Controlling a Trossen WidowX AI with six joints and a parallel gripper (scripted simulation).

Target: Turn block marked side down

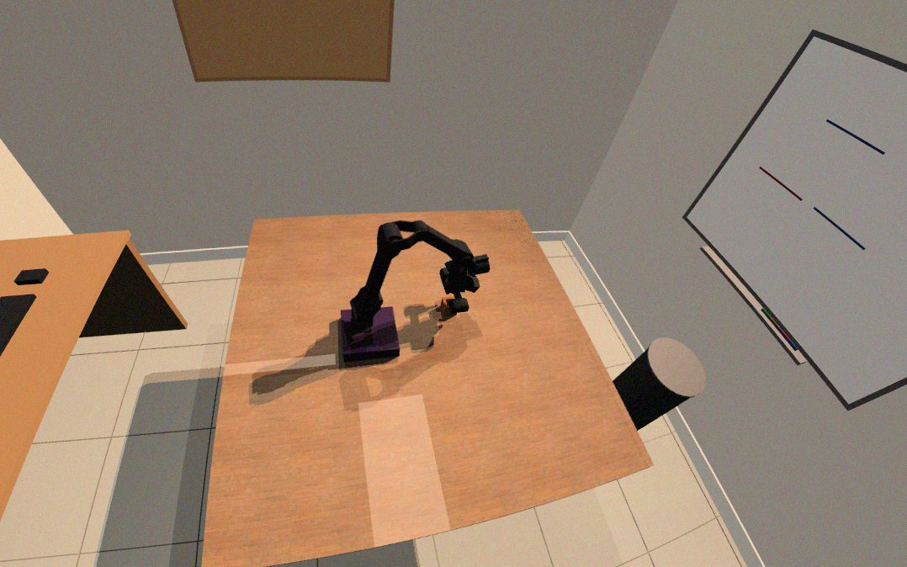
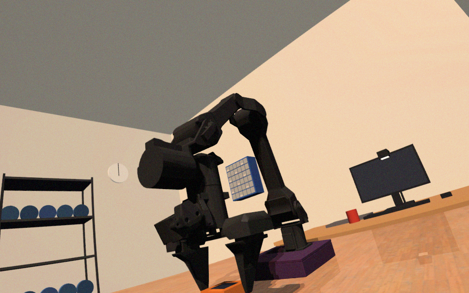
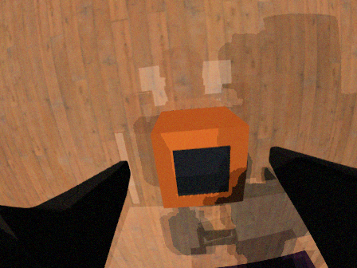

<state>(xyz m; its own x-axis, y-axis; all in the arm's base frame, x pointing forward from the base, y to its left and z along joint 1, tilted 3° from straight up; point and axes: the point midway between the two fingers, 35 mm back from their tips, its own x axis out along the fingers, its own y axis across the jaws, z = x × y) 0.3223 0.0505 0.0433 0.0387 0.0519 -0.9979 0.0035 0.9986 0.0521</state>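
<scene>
Right now the orange block is right at my gripper tip.
</scene>
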